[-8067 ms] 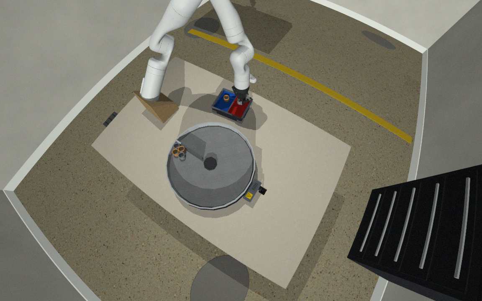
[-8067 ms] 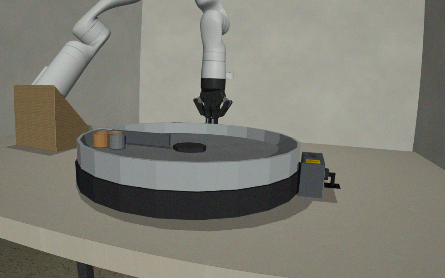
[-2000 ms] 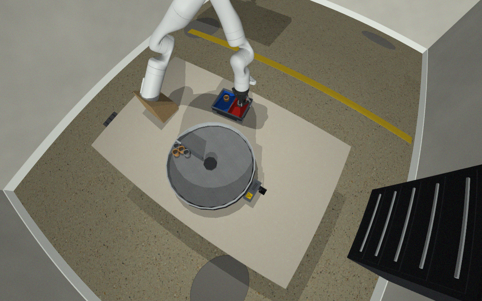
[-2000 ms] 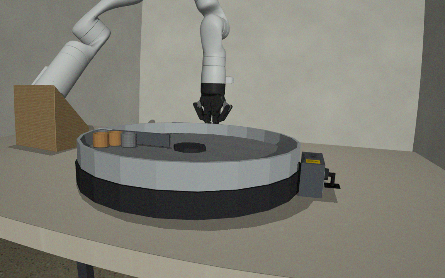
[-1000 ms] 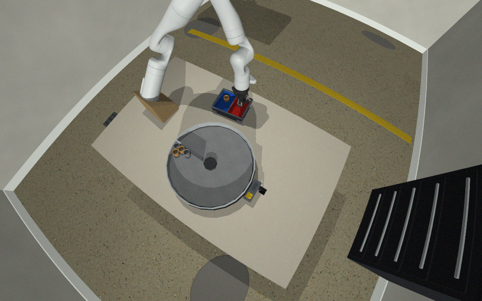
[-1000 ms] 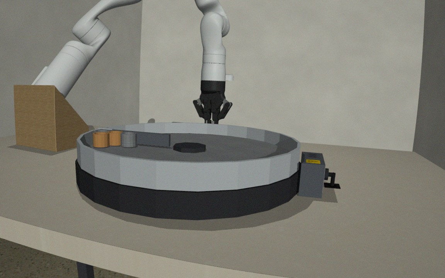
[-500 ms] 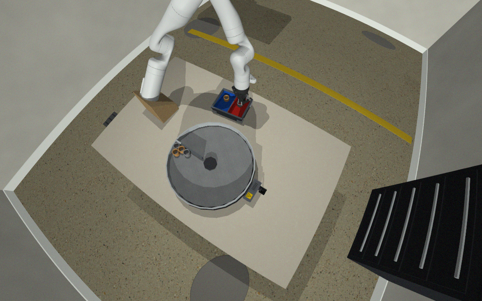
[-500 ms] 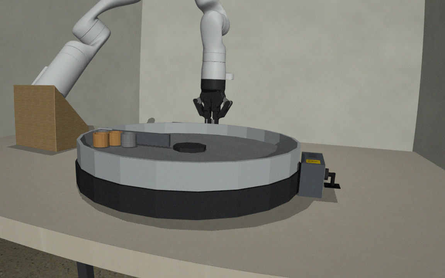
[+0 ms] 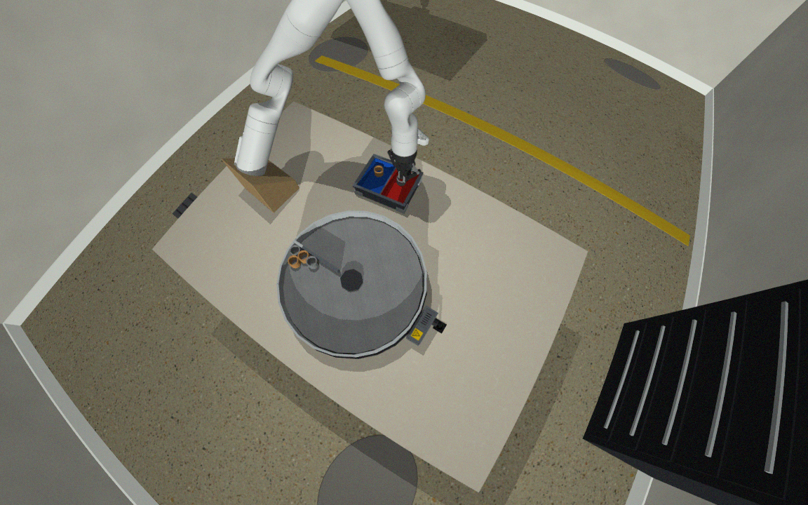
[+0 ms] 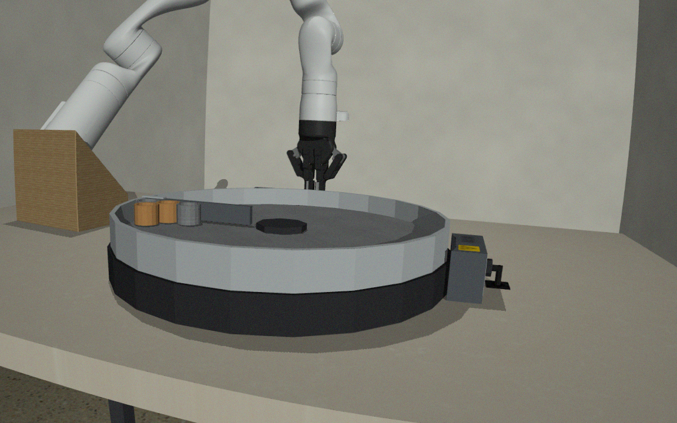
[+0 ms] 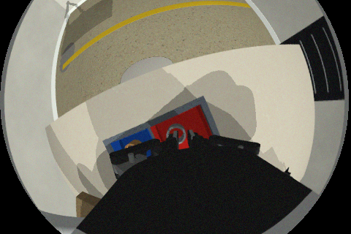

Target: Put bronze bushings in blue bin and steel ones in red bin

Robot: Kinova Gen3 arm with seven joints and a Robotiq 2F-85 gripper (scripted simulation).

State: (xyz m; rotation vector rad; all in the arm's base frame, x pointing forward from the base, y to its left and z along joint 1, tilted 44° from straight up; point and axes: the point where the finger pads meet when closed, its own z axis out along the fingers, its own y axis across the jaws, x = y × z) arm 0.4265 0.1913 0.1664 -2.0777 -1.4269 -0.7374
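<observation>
My gripper is now 50 mm short of the grey turntable and 380 mm to the left of it.
</observation>
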